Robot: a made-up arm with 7 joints. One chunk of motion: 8 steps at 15 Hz.
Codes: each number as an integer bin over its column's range. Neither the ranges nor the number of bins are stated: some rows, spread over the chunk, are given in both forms.
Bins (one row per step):
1: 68 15 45 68 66 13 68
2: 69 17 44 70 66 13 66
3: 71 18 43 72 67 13 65
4: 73 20 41 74 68 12 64
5: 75 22 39 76 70 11 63
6: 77 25 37 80 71 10 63
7: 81 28 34 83 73 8 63
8: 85 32 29 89 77 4 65
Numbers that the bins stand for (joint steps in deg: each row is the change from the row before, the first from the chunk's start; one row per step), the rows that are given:
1: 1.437 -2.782 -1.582 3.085 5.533 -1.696 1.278
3: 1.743 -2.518 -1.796 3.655 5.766 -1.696 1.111
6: 2.356 -1.903 -2.438 4.794 6.695 -1.835 1.000
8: 3.172 -1.288 -3.295 6.076 8.089 -2.114 1.111
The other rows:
2: 1.539 -2.606 -1.689 3.370 5.533 -1.696 1.167
4: 1.947 -2.342 -2.010 3.939 5.998 -1.742 1.056
5: 2.152 -2.167 -2.224 4.224 6.463 -1.789 1.000
7: 2.764 -1.639 -2.760 5.221 7.160 -1.928 1.000

